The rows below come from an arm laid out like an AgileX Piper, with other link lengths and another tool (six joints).
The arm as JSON. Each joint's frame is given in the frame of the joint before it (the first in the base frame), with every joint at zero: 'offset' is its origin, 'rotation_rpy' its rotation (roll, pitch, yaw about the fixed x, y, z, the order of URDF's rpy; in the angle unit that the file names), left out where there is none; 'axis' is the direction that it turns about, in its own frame. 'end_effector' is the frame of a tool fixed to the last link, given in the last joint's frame.
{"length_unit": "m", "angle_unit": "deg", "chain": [
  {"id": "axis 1", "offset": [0.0, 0.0, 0.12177], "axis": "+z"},
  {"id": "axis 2", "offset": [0.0, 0.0, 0.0], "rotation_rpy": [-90.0, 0.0, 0.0], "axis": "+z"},
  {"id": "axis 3", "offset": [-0.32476, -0.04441, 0.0], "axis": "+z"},
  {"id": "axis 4", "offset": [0.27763, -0.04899, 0.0], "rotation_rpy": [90.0, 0.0, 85.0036], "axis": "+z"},
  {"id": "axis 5", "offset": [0.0, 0.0, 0.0], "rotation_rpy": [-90.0, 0.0, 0.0], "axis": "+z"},
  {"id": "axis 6", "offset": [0.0, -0.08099, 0.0], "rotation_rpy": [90.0, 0.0, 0.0], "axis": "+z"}
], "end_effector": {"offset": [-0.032, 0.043, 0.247], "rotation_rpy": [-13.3, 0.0, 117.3]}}
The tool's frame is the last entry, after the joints.
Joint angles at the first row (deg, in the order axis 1, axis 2, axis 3, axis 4, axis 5, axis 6):
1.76, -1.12, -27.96, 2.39, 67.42, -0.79
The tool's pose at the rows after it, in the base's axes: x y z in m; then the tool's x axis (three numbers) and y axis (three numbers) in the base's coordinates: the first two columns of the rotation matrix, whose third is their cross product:
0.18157, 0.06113, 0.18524, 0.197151, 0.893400, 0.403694, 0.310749, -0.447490, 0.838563
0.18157, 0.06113, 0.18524, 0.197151, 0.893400, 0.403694, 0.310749, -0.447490, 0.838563
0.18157, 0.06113, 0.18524, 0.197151, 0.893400, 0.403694, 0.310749, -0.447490, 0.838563
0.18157, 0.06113, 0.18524, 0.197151, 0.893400, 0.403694, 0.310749, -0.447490, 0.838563
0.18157, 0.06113, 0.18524, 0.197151, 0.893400, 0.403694, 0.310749, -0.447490, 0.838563
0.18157, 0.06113, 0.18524, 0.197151, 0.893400, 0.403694, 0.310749, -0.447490, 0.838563
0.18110, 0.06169, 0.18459, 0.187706, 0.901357, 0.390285, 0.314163, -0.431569, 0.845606
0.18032, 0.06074, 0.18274, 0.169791, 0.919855, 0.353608, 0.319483, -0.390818, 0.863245
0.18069, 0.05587, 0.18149, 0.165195, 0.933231, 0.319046, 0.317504, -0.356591, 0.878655
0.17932, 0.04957, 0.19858, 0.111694, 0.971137, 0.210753, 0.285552, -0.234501, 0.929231
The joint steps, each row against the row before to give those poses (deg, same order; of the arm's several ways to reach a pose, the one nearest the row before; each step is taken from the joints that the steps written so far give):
0.00, 0.00, 0.00, 0.00, 0.00, 0.00
0.00, 0.00, 0.00, 0.00, 0.00, 0.00
0.00, 0.00, 0.00, 0.00, 0.00, 0.00
0.00, 0.00, 0.00, 0.00, 0.00, 0.00
0.00, 0.00, 0.00, 0.00, 0.00, 0.00
0.00, 0.00, 0.00, 0.00, 0.00, 0.00
0.00, 0.00, 0.00, 0.00, 0.00, -1.04
0.01, 0.00, 0.00, -0.44, 0.00, -2.37
-0.01, 0.00, 0.00, -1.10, -0.12, -1.52
0.01, 0.29, -2.40, -1.79, -0.50, -6.53

